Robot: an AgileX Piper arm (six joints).
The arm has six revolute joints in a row. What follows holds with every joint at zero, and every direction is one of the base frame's.
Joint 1 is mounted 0.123 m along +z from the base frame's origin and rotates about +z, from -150 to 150 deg.
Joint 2 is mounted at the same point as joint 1 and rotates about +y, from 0 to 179.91 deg.
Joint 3 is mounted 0.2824 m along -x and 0.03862 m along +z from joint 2 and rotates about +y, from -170 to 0 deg.
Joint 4 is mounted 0.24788 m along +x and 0.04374 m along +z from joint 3 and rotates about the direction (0.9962, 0, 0.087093), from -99.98 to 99.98 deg.
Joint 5 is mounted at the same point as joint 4 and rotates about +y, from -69.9 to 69.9 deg.
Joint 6 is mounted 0.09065 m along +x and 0.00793 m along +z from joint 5 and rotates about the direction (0.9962, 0, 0.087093), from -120 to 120 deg.
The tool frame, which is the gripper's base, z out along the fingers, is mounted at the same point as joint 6; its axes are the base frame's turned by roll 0, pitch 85 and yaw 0 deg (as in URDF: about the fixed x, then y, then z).
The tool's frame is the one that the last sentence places.
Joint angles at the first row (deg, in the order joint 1, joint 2, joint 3, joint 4, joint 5, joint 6):
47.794, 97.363, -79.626, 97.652, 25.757, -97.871
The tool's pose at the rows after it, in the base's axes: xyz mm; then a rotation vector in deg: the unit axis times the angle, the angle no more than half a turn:
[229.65 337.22 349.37 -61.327 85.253 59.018]
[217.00 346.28 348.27 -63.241 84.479 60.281]
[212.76 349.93 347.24 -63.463 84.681 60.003]
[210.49 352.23 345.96 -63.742 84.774 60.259]
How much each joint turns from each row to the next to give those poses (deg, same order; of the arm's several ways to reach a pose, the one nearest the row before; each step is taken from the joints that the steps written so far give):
2.371, 0.312, -0.024, 0.000, 0.342, 0.133
2.227, 0.146, 0.000, 0.002, -0.183, -0.162
1.002, 0.092, 0.002, 0.000, -1.081, -0.001
0.480, 0.183, -0.001, 0.108, -0.155, -0.001

